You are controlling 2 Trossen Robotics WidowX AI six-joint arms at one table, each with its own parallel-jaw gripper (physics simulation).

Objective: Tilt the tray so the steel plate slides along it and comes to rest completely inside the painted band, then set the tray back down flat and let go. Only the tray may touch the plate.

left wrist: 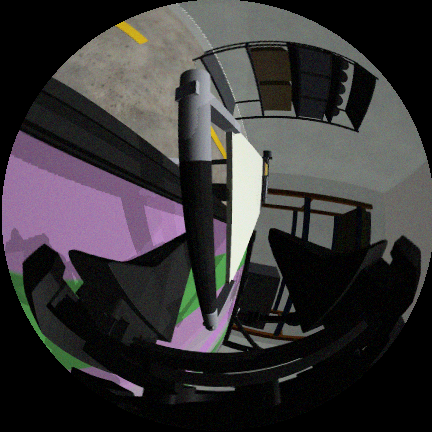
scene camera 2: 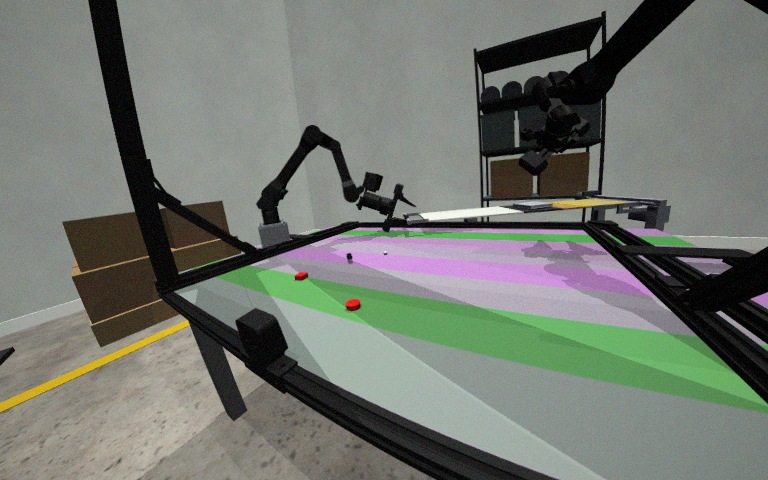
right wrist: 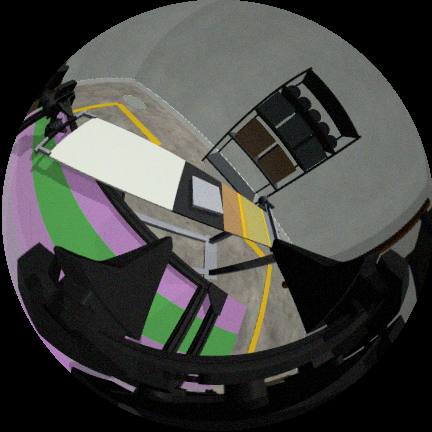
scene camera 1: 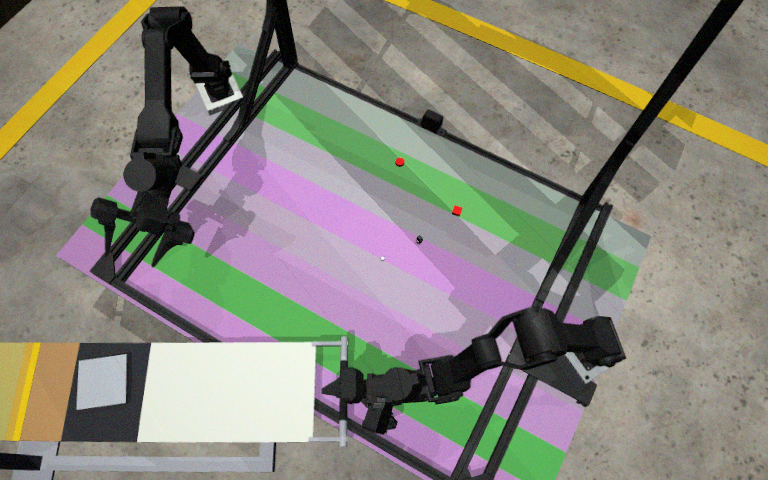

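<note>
The steel plate (scene camera 1: 101,382) (scene camera 2: 534,203) (right wrist: 206,194), a grey square, lies on the dark section of the long tray (scene camera 1: 226,390) (scene camera 2: 464,213) (left wrist: 245,200) (right wrist: 120,155), outside the yellow band (scene camera 1: 8,390) (right wrist: 254,217) with brighter edge lines. An orange section lies between them. The tray looks about level. My left gripper (scene camera 1: 325,388) (left wrist: 232,234) is open at the tray's white end. In the left wrist view the tray's end bar (scene camera 1: 343,353) (left wrist: 195,210) (right wrist: 42,150) appears between its fingers, ungripped. My right gripper (scene camera 1: 131,260) (right wrist: 223,243) is open and empty, above the tray and away from it.
A grey stand (scene camera 1: 164,464) shows below the tray. Black frame rails (scene camera 1: 164,308) run along the striped table's edge. A red disc (scene camera 1: 399,161) (scene camera 2: 352,305), a red block (scene camera 1: 457,210) (scene camera 2: 301,276) and a small dark object (scene camera 1: 419,239) lie on the table.
</note>
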